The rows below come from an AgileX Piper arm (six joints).
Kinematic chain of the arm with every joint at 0, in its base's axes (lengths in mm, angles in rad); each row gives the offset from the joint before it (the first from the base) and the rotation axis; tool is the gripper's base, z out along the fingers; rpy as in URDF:
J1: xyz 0 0 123 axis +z
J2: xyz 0 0 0 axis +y
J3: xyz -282.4 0 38.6 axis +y
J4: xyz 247.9 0 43.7 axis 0.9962 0 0.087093
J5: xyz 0 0 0 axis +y
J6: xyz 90.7 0 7.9 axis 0.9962 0 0.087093
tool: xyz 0 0 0 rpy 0 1.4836 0
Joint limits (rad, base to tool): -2.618..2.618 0..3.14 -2.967..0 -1.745..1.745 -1.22..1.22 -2.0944..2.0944
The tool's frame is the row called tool.
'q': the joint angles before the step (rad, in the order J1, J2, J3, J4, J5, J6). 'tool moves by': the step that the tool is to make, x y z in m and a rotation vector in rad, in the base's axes. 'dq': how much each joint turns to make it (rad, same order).
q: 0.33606 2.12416 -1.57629 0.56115 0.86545 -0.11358
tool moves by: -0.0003 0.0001 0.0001 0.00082 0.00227 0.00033
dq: 0.00016 -0.00044 0.00038 0.00101 0.00208 0.00043
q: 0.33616 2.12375 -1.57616 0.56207 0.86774 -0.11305
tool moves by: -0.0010 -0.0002 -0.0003 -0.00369 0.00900 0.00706
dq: -0.00001 0.00010 -0.00006 -0.00358 0.01144 -0.00004
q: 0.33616 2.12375 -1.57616 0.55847 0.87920 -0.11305
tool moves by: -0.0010 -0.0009 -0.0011 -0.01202 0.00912 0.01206
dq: -0.00038 0.00134 -0.00034 -0.01279 0.01375 -0.00034
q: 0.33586 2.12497 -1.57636 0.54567 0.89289 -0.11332
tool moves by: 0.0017 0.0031 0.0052 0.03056 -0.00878 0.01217
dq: 0.00004 0.00068 -0.01721 0.03382 0.01033 -0.02534
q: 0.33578 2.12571 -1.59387 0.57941 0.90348 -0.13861
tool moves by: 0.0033 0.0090 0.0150 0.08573 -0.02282 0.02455
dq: 0.00278 -0.00126 -0.04227 0.09197 0.02407 -0.05579
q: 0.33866 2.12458 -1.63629 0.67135 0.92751 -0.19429
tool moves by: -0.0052 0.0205 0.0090 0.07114 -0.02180 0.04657
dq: 0.03659 -0.00096 -0.01854 0.08138 0.00123 -0.05108
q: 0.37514 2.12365 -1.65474 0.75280 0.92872 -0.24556
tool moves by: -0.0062 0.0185 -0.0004 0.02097 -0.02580 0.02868
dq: 0.04236 0.00449 0.00000 0.02825 -0.03256 -0.02358
